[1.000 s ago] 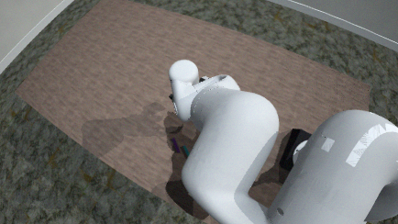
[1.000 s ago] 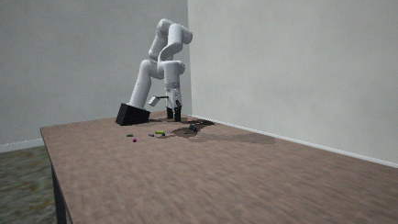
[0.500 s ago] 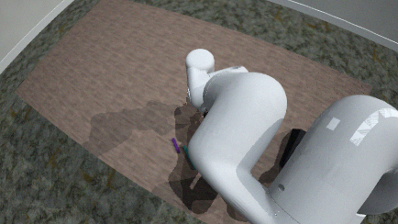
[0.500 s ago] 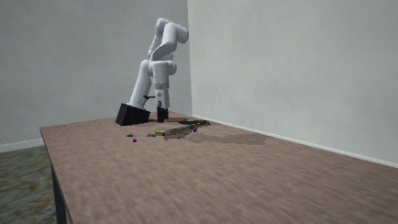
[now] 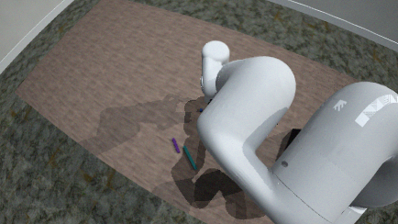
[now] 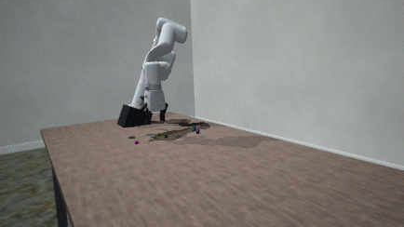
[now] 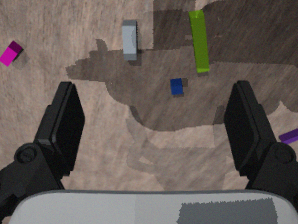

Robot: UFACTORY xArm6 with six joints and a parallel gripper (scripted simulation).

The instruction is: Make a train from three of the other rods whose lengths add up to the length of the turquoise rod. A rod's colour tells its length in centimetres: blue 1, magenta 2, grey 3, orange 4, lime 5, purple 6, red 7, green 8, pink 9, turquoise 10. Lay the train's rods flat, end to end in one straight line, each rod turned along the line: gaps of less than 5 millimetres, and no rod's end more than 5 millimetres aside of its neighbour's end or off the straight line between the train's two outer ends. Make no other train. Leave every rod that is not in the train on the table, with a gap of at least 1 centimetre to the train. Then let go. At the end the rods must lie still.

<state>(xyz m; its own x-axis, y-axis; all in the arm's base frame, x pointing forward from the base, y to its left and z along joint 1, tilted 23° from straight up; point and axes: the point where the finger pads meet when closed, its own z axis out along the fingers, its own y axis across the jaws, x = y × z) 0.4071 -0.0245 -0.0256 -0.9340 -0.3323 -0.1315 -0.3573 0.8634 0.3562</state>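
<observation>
My gripper is now 50 mm short of the magenta rod, 110 mm to the left of it and 80 mm above it. Also, from my hand: blue rod 40 mm ahead, 40 mm to the left, 80 mm below; grey rod 60 mm behind, 110 mm to the right, 80 mm below; lime rod 10 mm behind, 30 mm to the left, 80 mm below.
</observation>
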